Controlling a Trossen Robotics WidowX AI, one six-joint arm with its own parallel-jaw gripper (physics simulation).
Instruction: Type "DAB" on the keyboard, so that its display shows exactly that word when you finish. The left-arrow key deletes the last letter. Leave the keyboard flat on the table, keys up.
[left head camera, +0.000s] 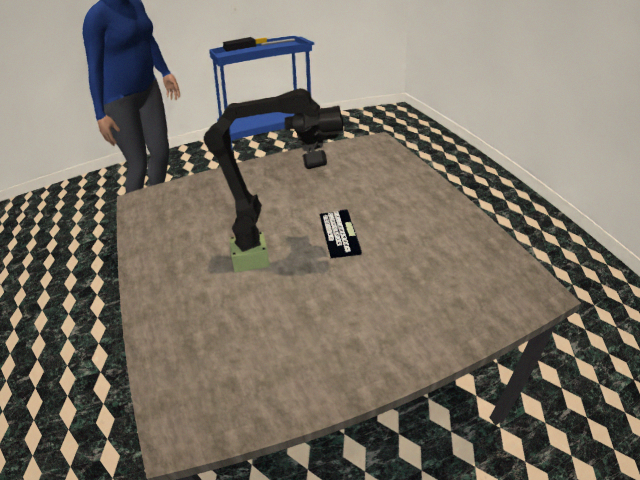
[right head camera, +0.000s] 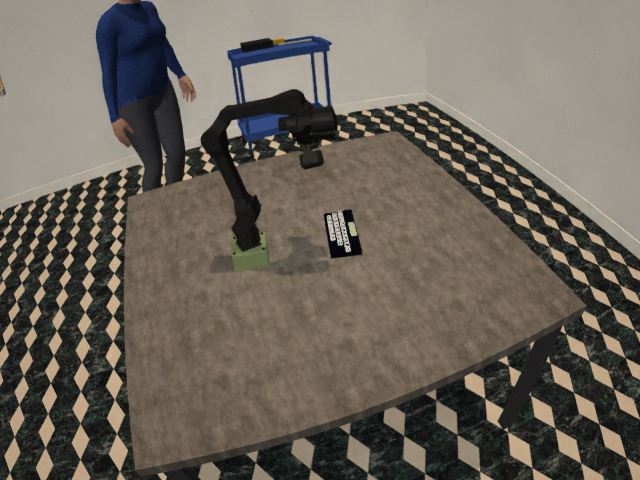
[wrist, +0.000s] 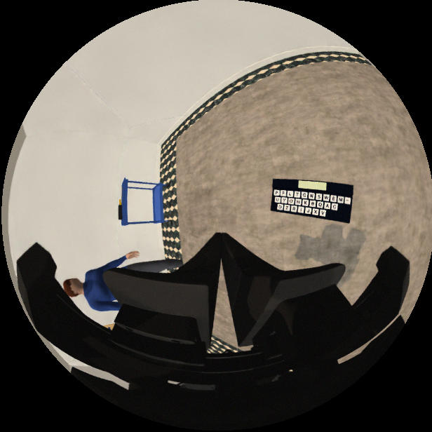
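The dark keyboard (left head camera: 340, 233) (right head camera: 343, 233) (wrist: 311, 201) lies flat, keys up. Its pale green display (left head camera: 350, 228) (right head camera: 353, 228) (wrist: 312, 185) shows no readable letters. In the wrist view the D key (wrist: 280, 207) is at the left of the bottom row. The A key (wrist: 327, 205) and B key (wrist: 313, 203) are in the middle row, and the left-arrow key (wrist: 347, 200) ends the top row. My gripper (wrist: 220, 237) is shut and empty, well above the table and apart from the keyboard. Its fingertips cannot be made out in the head views.
The arm's green base (left head camera: 250, 259) (right head camera: 251, 259) stands on the table (left head camera: 310, 361) (right head camera: 310, 361), left of the keyboard. A person in blue (left head camera: 121, 62) (right head camera: 135, 62) (wrist: 100, 287) stands behind the table, beside a blue cart (left head camera: 263, 54) (right head camera: 281, 54) (wrist: 125, 200).
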